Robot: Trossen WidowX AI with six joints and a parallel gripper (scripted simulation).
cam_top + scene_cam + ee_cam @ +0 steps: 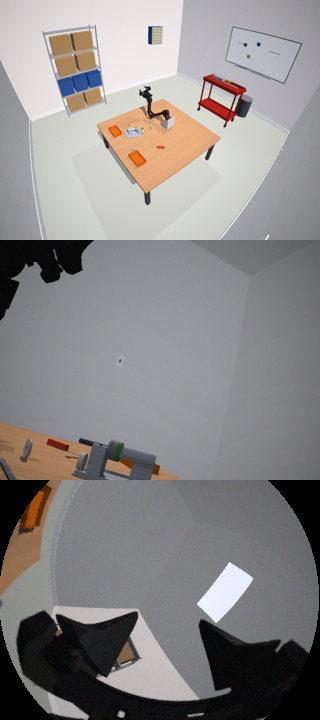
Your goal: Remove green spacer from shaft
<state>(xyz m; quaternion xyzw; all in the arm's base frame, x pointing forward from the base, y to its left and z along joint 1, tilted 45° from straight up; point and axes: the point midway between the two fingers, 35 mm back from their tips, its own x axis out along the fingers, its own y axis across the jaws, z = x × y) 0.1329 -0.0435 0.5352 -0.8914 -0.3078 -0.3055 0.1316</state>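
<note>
The dark shaft lies 420 mm below my gripper tip, 270 mm to the left of it and 260 mm ahead of it. Round my gripper tip: green spacer 420 mm below, 300 mm ahead, 250 mm to the left.
</note>
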